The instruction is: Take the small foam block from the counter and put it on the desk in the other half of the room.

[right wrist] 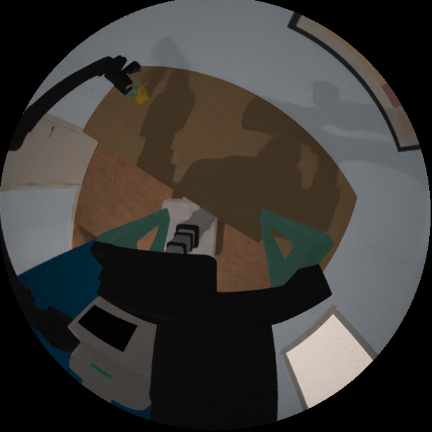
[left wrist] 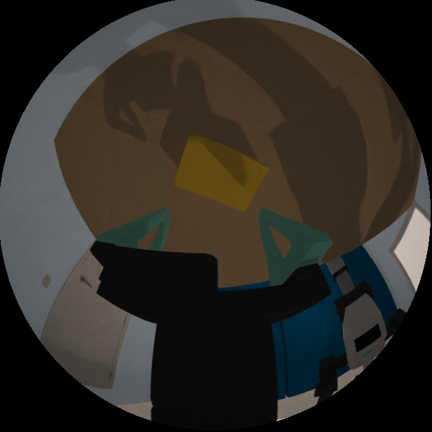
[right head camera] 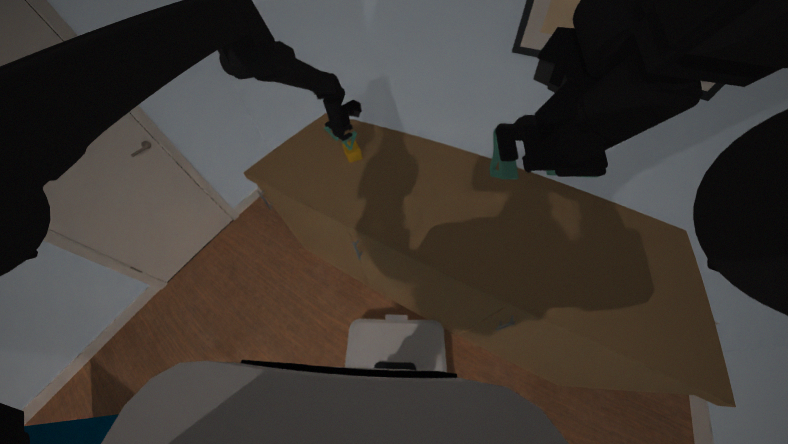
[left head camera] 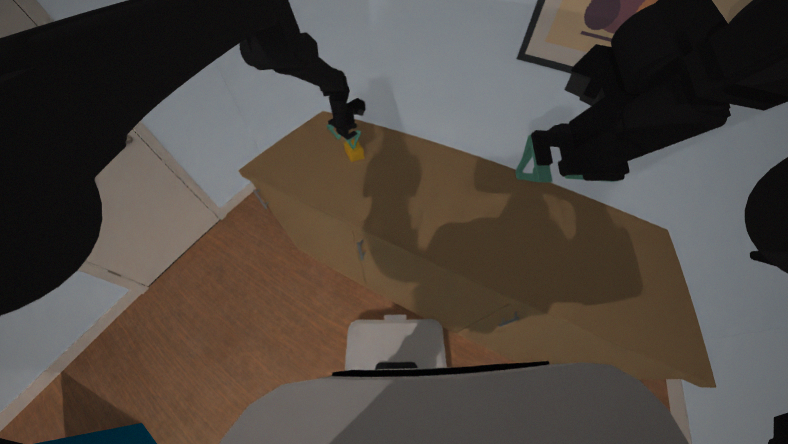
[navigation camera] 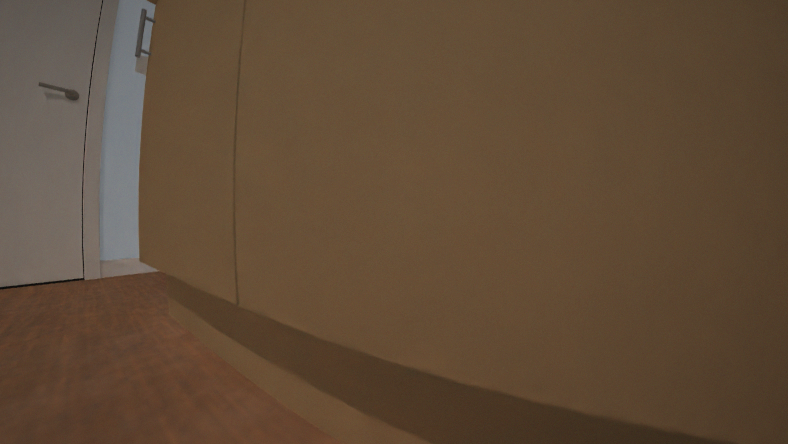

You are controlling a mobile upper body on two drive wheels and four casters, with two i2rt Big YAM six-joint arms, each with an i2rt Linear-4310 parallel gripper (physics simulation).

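Frame: origin at the left arm's base, x right, y up, z back, level; metres.
Where they show: left gripper, fingertip midpoint: (right head camera: 344,144) (left head camera: 346,143); right gripper, fingertip midpoint: (right head camera: 519,171) (left head camera: 541,174).
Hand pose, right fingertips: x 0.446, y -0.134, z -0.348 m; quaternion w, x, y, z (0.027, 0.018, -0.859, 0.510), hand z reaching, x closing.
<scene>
Each offset is from my right fingertips to the top centre of the thing. "pt": to the spot under its first point. Level surfaces: height alone.
The small yellow foam block @[dx -0.411, dy -0.321, dz -0.540 m] (left head camera: 354,151) (right head camera: 352,152) (left wrist: 217,172) (right wrist: 142,95) lies on the brown counter @[dy -0.366 m] (left head camera: 441,165) (right head camera: 441,170) (left wrist: 125,185) (right wrist: 215,135), near its far left end in the head views. My left gripper (left head camera: 342,137) (right head camera: 340,138) (left wrist: 213,212) is open and empty. Its green fingers stand apart close beside the block, which lies beyond the fingertips in the left wrist view. My right gripper (left head camera: 558,177) (right wrist: 214,213) is open and empty, near the counter's back edge in the left head view. I cannot make out the desk in any view.
The counter's front @[pt dx -0.240, dy -1.021, dz -0.102 m] (navigation camera: 386,165) fills much of the navigation view. A door (right head camera: 137,193) (navigation camera: 44,165) stands at the left, beyond the wooden floor @[dy -1.276 m] (left head camera: 193,308) (navigation camera: 82,358). A framed picture (left head camera: 556,52) hangs on the wall. A blue surface (left head camera: 110,435) (left wrist: 310,340) shows near my base.
</scene>
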